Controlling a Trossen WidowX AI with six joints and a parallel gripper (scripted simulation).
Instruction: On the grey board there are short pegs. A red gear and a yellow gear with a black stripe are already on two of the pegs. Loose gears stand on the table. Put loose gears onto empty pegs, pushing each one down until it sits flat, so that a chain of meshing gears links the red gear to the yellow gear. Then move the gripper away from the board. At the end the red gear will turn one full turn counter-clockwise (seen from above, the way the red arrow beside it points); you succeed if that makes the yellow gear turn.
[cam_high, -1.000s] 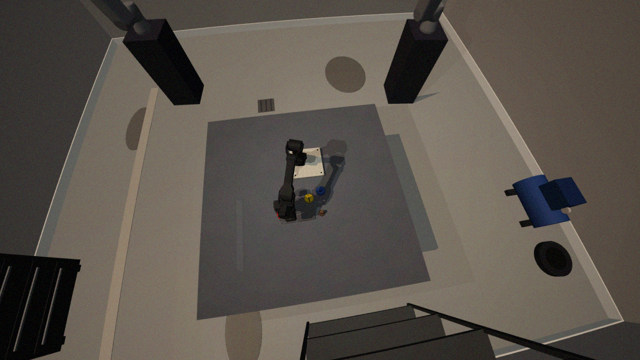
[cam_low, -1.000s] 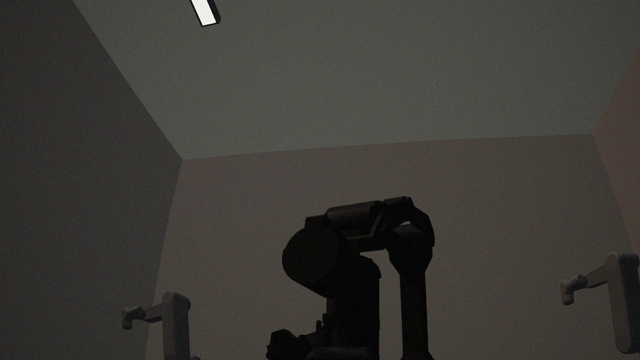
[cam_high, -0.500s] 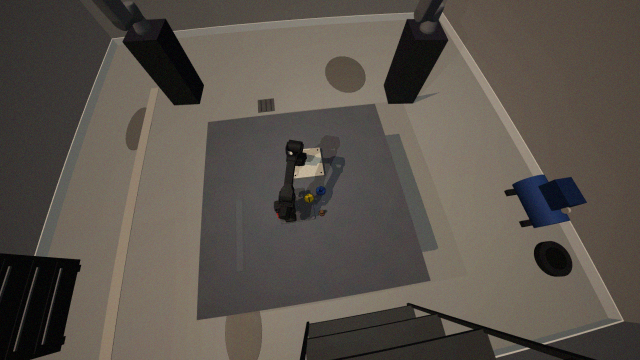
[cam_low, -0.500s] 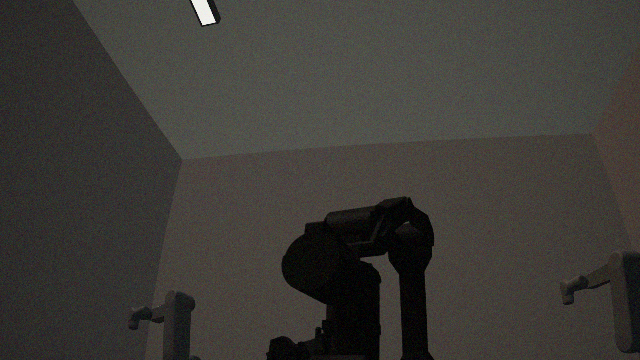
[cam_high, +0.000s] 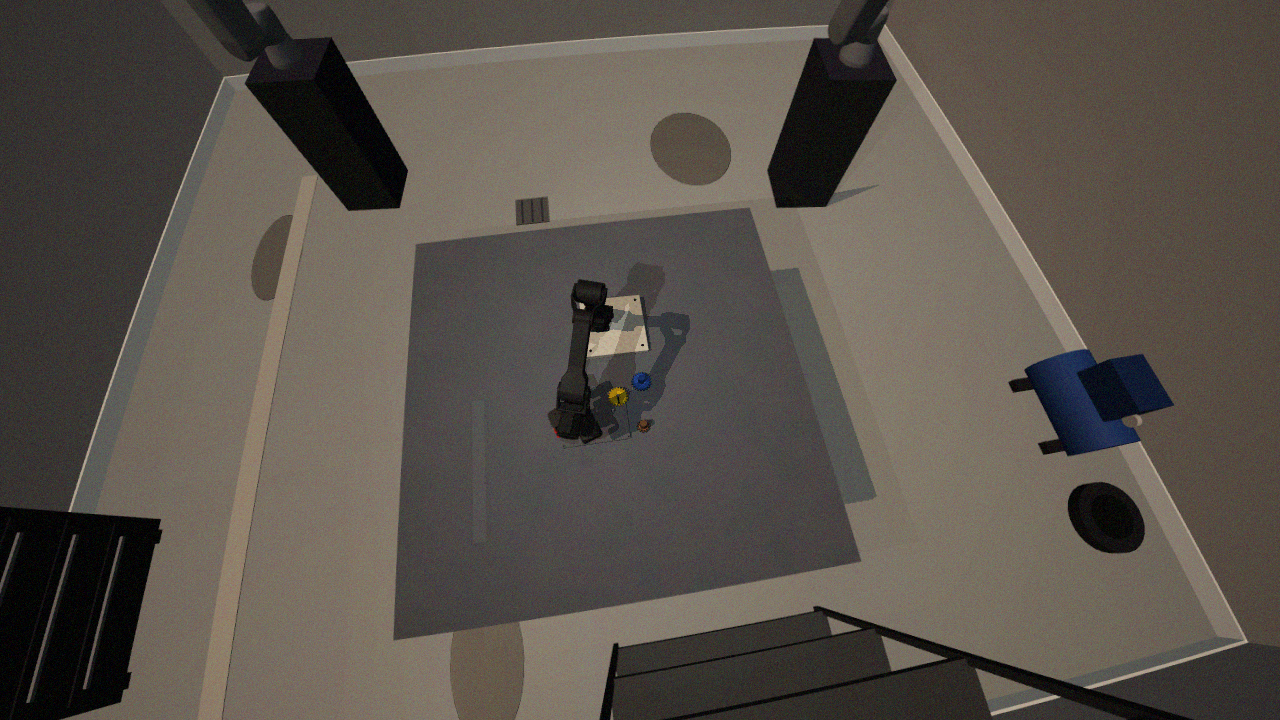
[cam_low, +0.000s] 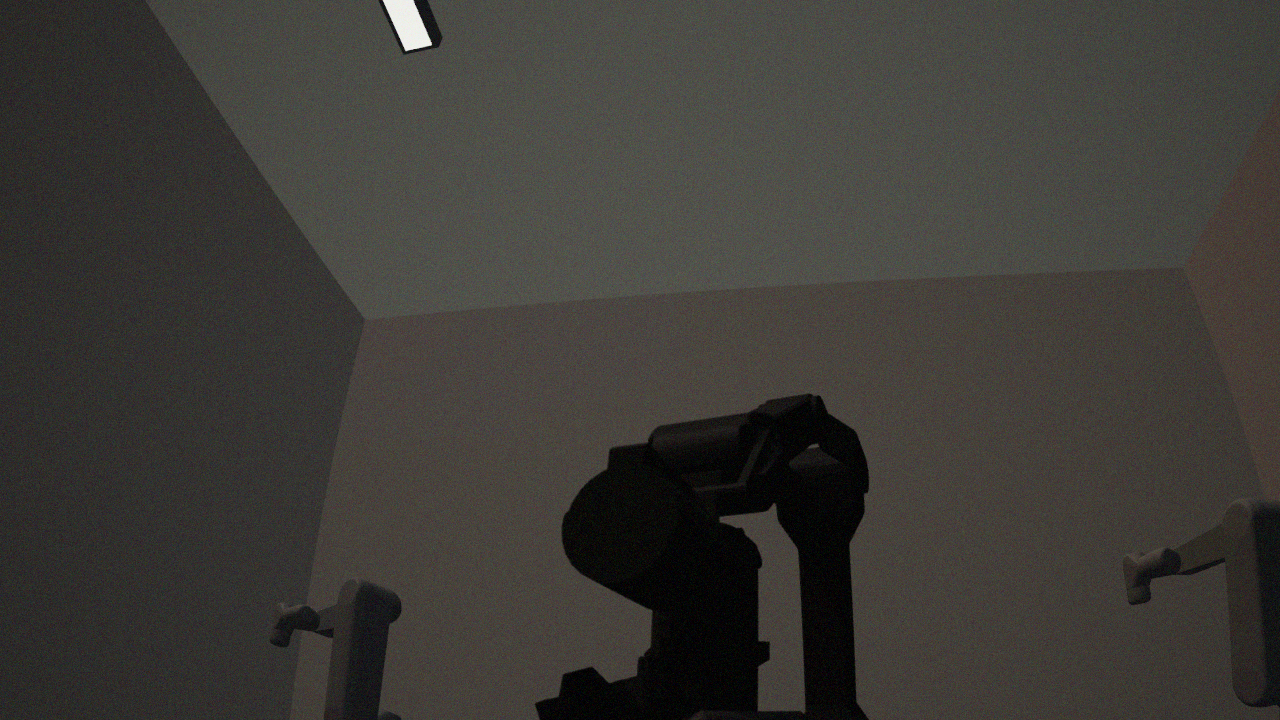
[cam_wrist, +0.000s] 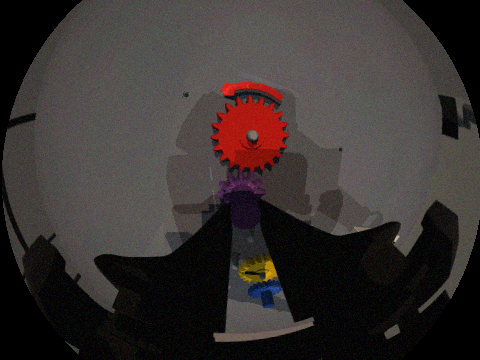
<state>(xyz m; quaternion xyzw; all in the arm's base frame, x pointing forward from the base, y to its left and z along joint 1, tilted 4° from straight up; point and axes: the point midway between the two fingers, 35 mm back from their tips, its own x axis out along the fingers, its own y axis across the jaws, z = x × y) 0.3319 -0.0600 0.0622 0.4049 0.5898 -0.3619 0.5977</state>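
Right now the purple gear is 10 mm below my gripper tip. The rest, counted from my gripper tip: brown gear 180 mm to the left, 30 mm below, 20 mm ahead; then yellow gear 110 mm to the left, 80 mm behind, 30 mm below; then red gear 50 mm to the right, 30 mm below, 10 mm ahead.
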